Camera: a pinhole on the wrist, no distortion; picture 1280 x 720 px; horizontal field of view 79.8 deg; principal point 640.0 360.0 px. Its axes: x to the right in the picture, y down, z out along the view. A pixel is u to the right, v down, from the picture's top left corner.
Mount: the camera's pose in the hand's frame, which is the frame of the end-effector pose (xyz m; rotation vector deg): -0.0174 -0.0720 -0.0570 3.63 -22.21 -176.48
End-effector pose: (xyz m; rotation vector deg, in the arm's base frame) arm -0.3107 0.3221 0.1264 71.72 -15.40 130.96
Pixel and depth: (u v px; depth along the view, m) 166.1 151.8 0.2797
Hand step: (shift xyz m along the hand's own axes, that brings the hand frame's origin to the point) 0.1406 0.0779 0.2011
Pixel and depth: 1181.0 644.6 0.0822
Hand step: -0.0782 -0.0837 0.0281
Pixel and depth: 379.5 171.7 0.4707
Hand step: 0.1178 0.1629 0.3756
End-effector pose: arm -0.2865 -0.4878 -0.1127 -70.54 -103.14 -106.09
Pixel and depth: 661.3 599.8 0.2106
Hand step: -0.0307 -0.0841 0.1630
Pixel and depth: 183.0 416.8 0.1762
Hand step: 0.0801 -0.0368 0.1206
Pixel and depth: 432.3 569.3 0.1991
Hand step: 0.0293 -0.0733 0.1512
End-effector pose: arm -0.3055 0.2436 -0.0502 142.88 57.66 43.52
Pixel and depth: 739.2 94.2 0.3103
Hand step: -0.0749 0.1073 0.2152
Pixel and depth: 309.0 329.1 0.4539
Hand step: 0.1576 0.0659 0.3849
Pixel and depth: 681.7 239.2 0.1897
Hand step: -0.0372 0.0034 0.1188
